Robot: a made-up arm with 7 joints. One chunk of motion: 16 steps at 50 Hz.
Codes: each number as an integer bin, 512 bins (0 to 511) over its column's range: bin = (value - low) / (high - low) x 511, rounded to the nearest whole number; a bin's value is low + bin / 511 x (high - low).
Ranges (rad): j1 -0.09..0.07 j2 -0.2..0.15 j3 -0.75..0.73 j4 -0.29..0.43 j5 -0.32..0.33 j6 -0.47..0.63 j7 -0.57..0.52
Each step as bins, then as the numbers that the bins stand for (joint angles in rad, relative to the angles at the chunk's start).
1 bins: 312 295 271 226 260 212 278
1 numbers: 0.0077 0.0021 0.0349 0.0284 0.0107 -0.0136 0.0230
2 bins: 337 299 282 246 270 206 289
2 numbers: 0.0155 0.0048 0.0668 0.0566 0.0234 -0.0266 0.0465
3 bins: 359 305 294 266 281 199 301
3 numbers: 0.0224 0.0089 0.1015 0.0848 0.0374 -0.0416 0.0721
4 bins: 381 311 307 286 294 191 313
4 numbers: 0.0293 0.0130 0.1392 0.1130 0.0540 -0.0588 0.0977
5 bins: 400 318 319 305 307 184 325
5 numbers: 0.0352 0.0178 0.1739 0.1397 0.0705 -0.0739 0.1232
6 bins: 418 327 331 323 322 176 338
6 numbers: 0.0409 0.0240 0.2087 0.1651 0.0896 -0.0911 0.1510
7 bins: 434 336 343 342 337 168 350
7 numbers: 0.0459 0.0301 0.2434 0.1919 0.1087 -0.1084 0.1766
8 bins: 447 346 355 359 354 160 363
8 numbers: 0.0500 0.0370 0.2782 0.2158 0.1303 -0.1256 0.2043
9 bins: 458 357 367 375 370 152 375
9 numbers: 0.0534 0.0445 0.3129 0.2384 0.1506 -0.1428 0.2299
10 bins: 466 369 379 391 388 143 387
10 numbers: 0.0559 0.0527 0.3477 0.2609 0.1735 -0.1622 0.2555
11 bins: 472 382 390 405 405 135 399
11 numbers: 0.0578 0.0616 0.3795 0.2806 0.1952 -0.1794 0.2811
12 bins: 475 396 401 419 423 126 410
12 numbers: 0.0587 0.0712 0.4114 0.3004 0.2181 -0.1988 0.3046
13 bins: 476 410 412 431 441 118 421
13 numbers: 0.0590 0.0808 0.4433 0.3173 0.2410 -0.2160 0.3280
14 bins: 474 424 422 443 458 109 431
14 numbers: 0.0584 0.0904 0.4722 0.3342 0.2626 -0.2354 0.3494
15 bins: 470 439 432 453 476 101 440
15 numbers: 0.0572 0.1007 0.5012 0.3483 0.2855 -0.2526 0.3686
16 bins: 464 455 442 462 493 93 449
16 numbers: 0.0553 0.1116 0.5302 0.3610 0.3071 -0.2698 0.3877
